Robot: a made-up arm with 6 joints.
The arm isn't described. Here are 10 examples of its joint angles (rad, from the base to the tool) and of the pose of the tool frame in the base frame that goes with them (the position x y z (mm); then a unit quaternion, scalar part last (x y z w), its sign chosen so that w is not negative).
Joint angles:
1: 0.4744 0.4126 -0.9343 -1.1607 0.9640 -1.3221
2: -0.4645 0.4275 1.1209 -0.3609 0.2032 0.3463
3: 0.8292 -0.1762 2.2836 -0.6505 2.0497 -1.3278
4: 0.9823 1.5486 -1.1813 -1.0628 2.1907 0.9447
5: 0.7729 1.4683 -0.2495 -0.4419 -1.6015 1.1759
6: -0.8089 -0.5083 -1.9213 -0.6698 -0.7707 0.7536
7: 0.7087 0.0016 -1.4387 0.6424 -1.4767 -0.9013
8: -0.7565 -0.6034 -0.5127 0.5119 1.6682 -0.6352
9: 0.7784 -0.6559 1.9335 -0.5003 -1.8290 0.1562
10: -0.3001 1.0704 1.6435 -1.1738 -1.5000 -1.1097
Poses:
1: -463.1 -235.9 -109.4 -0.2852 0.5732 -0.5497 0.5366
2: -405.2 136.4 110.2 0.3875 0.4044 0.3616 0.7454
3: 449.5 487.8 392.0 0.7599 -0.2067 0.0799 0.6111
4: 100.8 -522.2 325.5 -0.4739 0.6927 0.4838 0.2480
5: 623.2 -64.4 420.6 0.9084 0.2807 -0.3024 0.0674
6: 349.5 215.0 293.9 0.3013 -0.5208 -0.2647 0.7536
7: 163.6 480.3 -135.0 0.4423 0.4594 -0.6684 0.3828
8: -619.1 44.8 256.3 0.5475 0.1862 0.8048 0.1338
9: 428.0 -371.0 2.9 0.2160 -0.5029 -0.7896 0.2775
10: -119.2 -490.9 237.3 -0.2364 -0.6229 -0.6987 0.2605
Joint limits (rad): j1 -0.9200..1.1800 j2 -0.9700..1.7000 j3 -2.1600..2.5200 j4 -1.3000..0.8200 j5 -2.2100..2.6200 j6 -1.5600..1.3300
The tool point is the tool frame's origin. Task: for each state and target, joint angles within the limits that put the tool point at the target. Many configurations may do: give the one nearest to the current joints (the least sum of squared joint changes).
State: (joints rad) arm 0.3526 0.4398 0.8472 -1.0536 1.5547 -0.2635
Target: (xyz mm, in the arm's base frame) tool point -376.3 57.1 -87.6
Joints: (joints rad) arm 0.3782 0.8448 0.7170 -1.1129 1.1090 -0.0082
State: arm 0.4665 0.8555 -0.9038 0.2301 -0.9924 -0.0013
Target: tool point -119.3 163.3 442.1
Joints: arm 0.8873 0.6741 -0.2035 -0.0613 -0.9227 -0.0157
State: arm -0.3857 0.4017 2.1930 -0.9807 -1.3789 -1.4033
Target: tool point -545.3 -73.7 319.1
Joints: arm -0.8970 0.6350 1.8831 -0.5404 -1.0908 -1.4573
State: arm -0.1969 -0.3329 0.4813 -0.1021 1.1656 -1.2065
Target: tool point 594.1 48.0 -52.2
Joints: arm 0.1635 -0.7798 1.2627 -0.4119 1.0959 -0.8556
